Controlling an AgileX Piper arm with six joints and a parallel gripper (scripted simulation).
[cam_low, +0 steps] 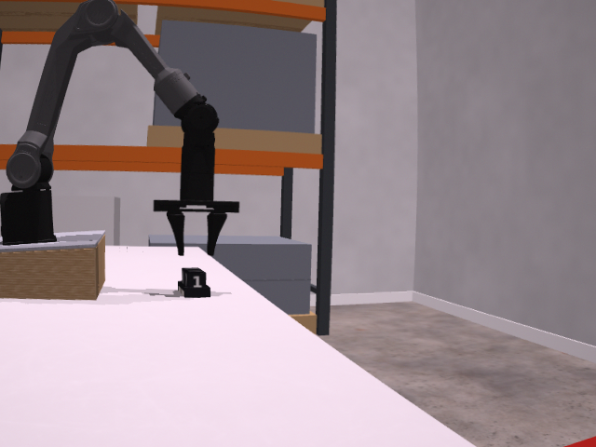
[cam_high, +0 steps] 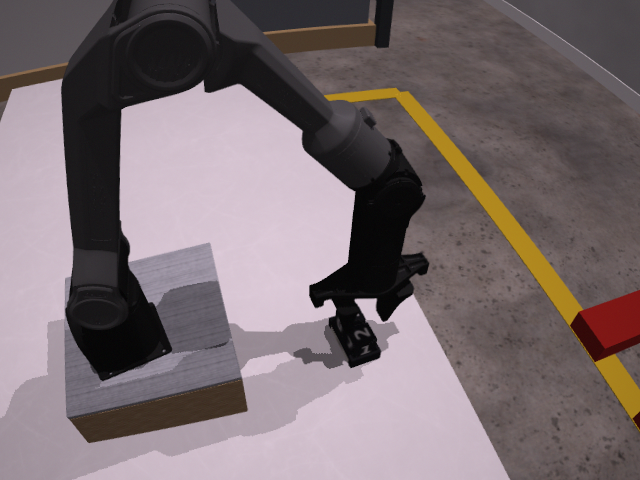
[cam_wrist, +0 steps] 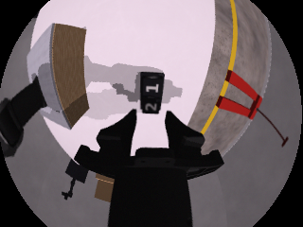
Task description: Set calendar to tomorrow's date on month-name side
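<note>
My gripper is now 50 mm above the cube. The rest, counted from my hand: black base 20 mm to the left, 60 mm below.
</note>
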